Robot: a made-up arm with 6 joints. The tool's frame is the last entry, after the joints. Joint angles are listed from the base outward.
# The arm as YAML. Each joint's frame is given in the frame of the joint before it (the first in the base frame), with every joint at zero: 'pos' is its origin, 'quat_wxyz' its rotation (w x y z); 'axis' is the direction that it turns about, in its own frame. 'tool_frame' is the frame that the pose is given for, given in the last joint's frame.
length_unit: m
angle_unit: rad
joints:
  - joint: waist
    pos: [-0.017, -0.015, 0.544]
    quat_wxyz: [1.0, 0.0, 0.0, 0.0]
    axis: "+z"
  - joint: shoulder
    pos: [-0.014, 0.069, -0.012]
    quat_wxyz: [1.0, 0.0, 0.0, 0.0]
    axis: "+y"
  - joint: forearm
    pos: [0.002, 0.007, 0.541]
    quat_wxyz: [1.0, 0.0, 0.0, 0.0]
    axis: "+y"
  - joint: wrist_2
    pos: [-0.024, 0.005, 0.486]
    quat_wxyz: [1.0, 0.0, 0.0, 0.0]
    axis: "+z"
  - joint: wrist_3
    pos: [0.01, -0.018, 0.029]
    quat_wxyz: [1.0, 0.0, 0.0, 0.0]
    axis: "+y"
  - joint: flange
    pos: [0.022, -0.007, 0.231]
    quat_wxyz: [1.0, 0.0, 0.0, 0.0]
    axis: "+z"
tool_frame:
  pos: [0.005, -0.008, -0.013]
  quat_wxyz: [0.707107, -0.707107, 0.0, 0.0]
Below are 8 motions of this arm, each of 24 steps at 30 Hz.
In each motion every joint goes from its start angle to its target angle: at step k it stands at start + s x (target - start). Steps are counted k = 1, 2, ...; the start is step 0. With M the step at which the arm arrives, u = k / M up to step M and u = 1 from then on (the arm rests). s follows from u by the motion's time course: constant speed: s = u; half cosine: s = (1 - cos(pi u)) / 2; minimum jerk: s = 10 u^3 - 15 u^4 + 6 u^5.
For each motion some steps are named. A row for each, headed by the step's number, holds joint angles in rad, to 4 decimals.
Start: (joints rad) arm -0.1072 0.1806 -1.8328 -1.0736 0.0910 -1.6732
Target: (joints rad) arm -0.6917 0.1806 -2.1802 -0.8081 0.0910 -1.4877
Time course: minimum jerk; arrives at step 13
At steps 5, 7, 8, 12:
5: -0.2774 0.1806 -1.9340 -0.9963 0.0910 -1.6192
7: -0.4414 0.1806 -2.0315 -0.9218 0.0910 -1.5671
8: -0.5215 0.1806 -2.0790 -0.8854 0.0910 -1.5417
12: -0.6893 0.1806 -2.1788 -0.8092 0.0910 -1.4884

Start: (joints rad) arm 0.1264 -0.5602 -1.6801 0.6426 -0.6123 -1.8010
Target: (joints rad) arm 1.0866 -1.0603 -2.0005 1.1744 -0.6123 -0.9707
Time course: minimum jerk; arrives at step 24
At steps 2, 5, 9, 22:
2: 0.1313 -0.5627 -1.6817 0.6453 -0.6123 -1.7968
5: 0.1884 -0.5925 -1.7008 0.6769 -0.6123 -1.7474
9: 0.3907 -0.6978 -1.7683 0.7890 -0.6123 -1.5725
22: 1.0817 -1.0578 -1.9989 1.1717 -0.6123 -0.9749

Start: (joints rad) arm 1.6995 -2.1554 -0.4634 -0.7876 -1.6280 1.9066
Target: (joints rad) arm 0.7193 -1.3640 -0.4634 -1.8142 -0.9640 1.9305
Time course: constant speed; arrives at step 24
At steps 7, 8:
7: 1.4136 -1.9246 -0.4634 -1.0870 -1.4343 1.9136
8: 1.3728 -1.8916 -0.4634 -1.1298 -1.4067 1.9146

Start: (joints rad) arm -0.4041 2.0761 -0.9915 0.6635 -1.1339 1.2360
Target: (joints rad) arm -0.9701 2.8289 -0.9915 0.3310 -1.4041 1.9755
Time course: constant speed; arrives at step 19
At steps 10, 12, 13, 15, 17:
10: -0.7020 2.4723 -0.9915 0.4885 -1.2761 1.6252
12: -0.7616 2.5516 -0.9915 0.4535 -1.3046 1.7031
13: -0.7914 2.5912 -0.9915 0.4360 -1.3188 1.7420
15: -0.8509 2.6704 -0.9915 0.4010 -1.3472 1.8198
17: -0.9105 2.7497 -0.9915 0.3660 -1.3757 1.8977

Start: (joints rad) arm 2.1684 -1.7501 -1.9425 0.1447 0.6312 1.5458
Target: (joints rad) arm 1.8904 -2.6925 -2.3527 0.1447 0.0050 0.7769
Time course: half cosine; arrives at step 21
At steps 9, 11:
9: 2.0603 -2.1164 -2.1020 0.1447 0.3878 1.2469
11: 2.0190 -2.2565 -2.1629 0.1447 0.2947 1.1326

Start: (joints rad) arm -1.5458 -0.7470 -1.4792 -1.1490 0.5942 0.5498
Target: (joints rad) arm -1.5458 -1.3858 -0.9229 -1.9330 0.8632 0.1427
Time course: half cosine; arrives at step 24
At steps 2, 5, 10, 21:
2: -1.5458 -0.7579 -1.4697 -1.1624 0.5988 0.5429
5: -1.5458 -0.8130 -1.4217 -1.2300 0.6220 0.5077
10: -1.5458 -0.9837 -1.2730 -1.4395 0.6939 0.3989
21: -1.5458 -1.3615 -0.9441 -1.9032 0.8530 0.1582

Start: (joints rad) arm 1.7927 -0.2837 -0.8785 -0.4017 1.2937 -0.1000
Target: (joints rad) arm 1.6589 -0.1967 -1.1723 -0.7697 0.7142 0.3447
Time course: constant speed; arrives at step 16
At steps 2, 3, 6, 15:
2: 1.7760 -0.2728 -0.9152 -0.4477 1.2213 -0.0444
3: 1.7676 -0.2674 -0.9336 -0.4707 1.1850 -0.0166
6: 1.7425 -0.2511 -0.9887 -0.5397 1.0764 0.0668
15: 1.6673 -0.2021 -1.1539 -0.7467 0.7504 0.3169

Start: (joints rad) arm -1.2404 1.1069 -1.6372 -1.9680 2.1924 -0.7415
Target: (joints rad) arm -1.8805 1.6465 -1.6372 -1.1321 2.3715 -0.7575
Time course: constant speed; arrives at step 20
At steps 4, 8, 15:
4: -1.3684 1.2148 -1.6372 -1.8008 2.2282 -0.7447
8: -1.4964 1.3227 -1.6372 -1.6336 2.2640 -0.7479
15: -1.7205 1.5116 -1.6372 -1.3411 2.3267 -0.7535

